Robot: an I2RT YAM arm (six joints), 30 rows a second.
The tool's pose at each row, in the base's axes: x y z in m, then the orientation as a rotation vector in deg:
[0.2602, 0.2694, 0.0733, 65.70, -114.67, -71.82]
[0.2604, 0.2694, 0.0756, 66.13, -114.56, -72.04]
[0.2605, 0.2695, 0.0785, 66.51, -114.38, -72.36]
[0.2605, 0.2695, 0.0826, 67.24, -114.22, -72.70]
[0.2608, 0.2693, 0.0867, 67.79, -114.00, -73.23]
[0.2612, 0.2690, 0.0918, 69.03, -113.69, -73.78]
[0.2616, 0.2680, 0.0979, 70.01, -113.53, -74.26]
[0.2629, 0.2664, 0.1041, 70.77, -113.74, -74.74]
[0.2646, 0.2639, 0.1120, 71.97, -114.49, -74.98]
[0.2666, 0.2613, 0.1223, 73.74, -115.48, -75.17]
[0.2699, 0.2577, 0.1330, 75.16, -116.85, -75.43]
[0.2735, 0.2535, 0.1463, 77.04, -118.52, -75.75]
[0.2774, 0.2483, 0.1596, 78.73, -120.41, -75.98]
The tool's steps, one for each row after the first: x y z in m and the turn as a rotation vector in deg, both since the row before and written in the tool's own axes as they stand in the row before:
[-0.0001, 0.0020, -0.0012, 0.00, -0.03, -0.39]
[-0.0002, 0.0026, -0.0013, -0.10, -0.05, -0.39]
[-0.0001, 0.0037, -0.0018, 0.03, -0.05, -0.65]
[-0.0001, 0.0035, -0.0021, -0.14, -0.15, -0.59]
[-0.0002, 0.0044, -0.0027, 0.04, -0.06, -1.09]
[0.0003, 0.0051, -0.0035, 0.07, -0.14, -0.88]
[0.0003, 0.0047, -0.0045, 0.23, -0.39, -0.71]
[0.0006, 0.0059, -0.0060, 0.80, -0.55, -0.92]
[0.0001, 0.0078, -0.0074, 1.16, -0.65, -1.30]
[0.0000, 0.0073, -0.0092, 1.26, -0.95, -1.06]
[-0.0003, 0.0091, -0.0112, 1.58, -1.17, -1.40]
[-0.0001, 0.0085, -0.0121, 1.68, -1.26, -1.23]

